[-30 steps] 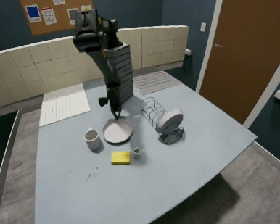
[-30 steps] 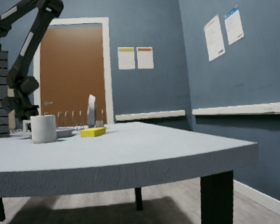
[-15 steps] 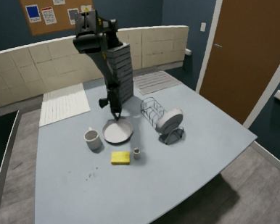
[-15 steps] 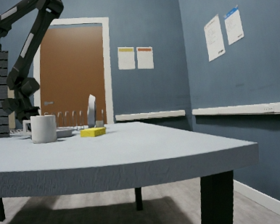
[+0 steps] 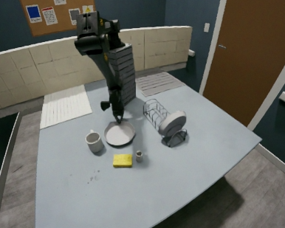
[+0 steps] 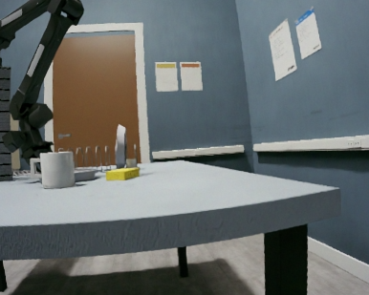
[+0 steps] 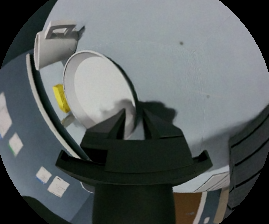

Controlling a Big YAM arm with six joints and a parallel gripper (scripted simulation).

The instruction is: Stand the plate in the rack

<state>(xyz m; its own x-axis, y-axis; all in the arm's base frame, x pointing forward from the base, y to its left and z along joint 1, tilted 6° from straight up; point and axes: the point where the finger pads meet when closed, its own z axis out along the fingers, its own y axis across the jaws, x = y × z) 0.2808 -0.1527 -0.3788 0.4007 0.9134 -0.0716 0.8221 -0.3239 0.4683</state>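
My gripper is now 8 cm short of the white plate, 4 cm to the left of it and 1 cm above it. Also, from my hand: white draining mat 46 cm behind, 33 cm to the right, 2 cm below; then white mug 19 cm to the right, 10 cm ahead, 1 cm above; then small white cup 29 cm ahead, 1 cm to the right, 1 cm below.
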